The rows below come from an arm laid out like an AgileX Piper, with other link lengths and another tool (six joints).
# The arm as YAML. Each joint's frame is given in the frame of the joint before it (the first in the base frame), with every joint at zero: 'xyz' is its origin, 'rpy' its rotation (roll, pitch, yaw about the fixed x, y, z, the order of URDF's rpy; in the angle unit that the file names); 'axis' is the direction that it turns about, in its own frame. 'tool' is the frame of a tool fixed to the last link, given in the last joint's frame.
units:
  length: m
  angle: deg
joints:
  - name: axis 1
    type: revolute
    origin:
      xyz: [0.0, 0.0, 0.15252]
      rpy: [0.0, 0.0, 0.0]
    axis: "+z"
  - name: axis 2
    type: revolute
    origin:
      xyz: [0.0, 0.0, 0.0]
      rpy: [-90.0, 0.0, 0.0]
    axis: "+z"
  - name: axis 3
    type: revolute
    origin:
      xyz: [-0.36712, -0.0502, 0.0]
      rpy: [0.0, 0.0, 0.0]
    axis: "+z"
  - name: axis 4
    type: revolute
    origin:
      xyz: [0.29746, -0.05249, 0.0]
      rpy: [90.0, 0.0, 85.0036]
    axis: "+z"
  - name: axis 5
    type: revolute
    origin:
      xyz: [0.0, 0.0, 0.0]
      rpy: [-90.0, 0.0, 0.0]
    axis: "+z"
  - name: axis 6
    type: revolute
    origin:
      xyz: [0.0, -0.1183, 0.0]
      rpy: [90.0, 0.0, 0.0]
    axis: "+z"
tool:
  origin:
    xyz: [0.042, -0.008, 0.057]
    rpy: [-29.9, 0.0, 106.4]
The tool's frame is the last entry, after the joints.
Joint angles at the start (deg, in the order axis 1, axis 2, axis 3, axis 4, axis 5, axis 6):
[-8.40 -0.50 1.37 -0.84 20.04 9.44]
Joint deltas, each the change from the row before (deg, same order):
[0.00 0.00 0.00 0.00 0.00 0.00]
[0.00 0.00 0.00 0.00 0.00 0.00]
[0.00 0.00 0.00 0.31 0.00 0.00]
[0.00 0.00 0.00 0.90 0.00 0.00]
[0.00 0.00 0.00 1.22 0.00 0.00]
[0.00 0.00 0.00 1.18 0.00 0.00]
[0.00 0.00 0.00 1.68 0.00 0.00]
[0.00 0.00 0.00 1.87 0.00 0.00]
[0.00 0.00 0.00 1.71 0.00 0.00]
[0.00 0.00 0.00 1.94 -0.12 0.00]
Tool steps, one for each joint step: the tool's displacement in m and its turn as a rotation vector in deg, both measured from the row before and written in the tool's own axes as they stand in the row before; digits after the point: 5 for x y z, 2 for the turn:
[0.00000 0.00000 0.00000 0.00 0.00 0.00]
[0.00000 0.00000 0.00000 0.00 0.00 0.00]
[0.00049 -0.00021 -0.00012 0.05 -0.06 0.30]
[0.00142 -0.00060 -0.00034 0.13 -0.18 0.87]
[0.00192 -0.00081 -0.00046 0.18 -0.25 1.18]
[0.00186 -0.00078 -0.00045 0.18 -0.24 1.14]
[0.00265 -0.00110 -0.00064 0.25 -0.34 1.63]
[0.00295 -0.00122 -0.00071 0.28 -0.38 1.81]
[0.00270 -0.00112 -0.00065 0.26 -0.34 1.66]
[0.00321 -0.00102 -0.00049 0.18 -0.35 1.90]

